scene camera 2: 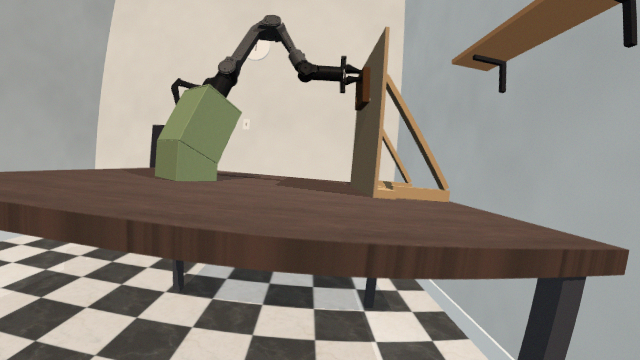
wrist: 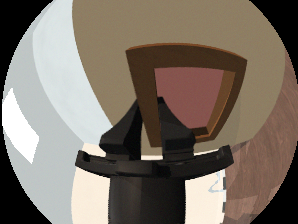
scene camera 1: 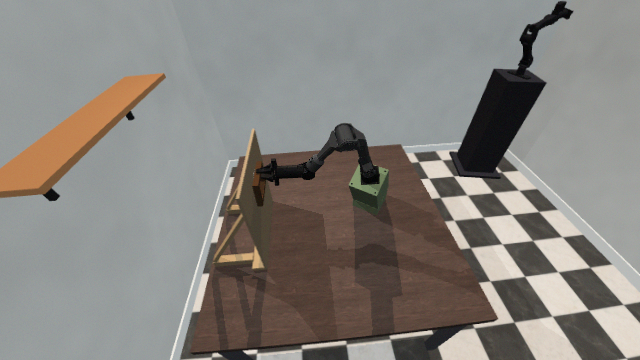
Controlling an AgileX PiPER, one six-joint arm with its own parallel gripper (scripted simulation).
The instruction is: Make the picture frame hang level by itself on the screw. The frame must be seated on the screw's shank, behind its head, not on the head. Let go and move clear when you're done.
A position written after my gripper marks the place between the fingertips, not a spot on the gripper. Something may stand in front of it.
Note:
I see my gripper (wrist: 150,103) and a brown picture frame (wrist: 202,99).

